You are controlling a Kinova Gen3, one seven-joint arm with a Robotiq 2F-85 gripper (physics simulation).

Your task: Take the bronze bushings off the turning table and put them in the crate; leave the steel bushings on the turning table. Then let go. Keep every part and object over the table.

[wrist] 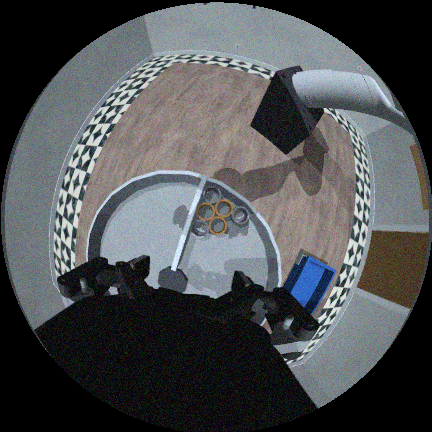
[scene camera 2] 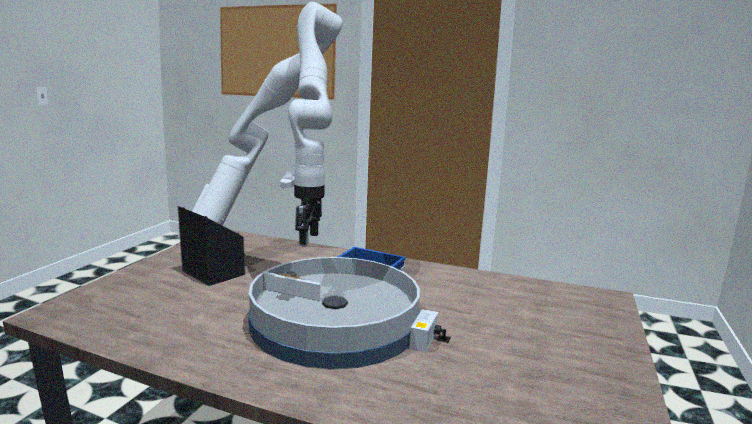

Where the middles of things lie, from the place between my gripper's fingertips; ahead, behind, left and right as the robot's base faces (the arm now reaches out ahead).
Labels:
I see my gripper 320 mm to the right of the blue crate (scene camera 2: 396, 261), 170 mm above it and 70 mm short of it.

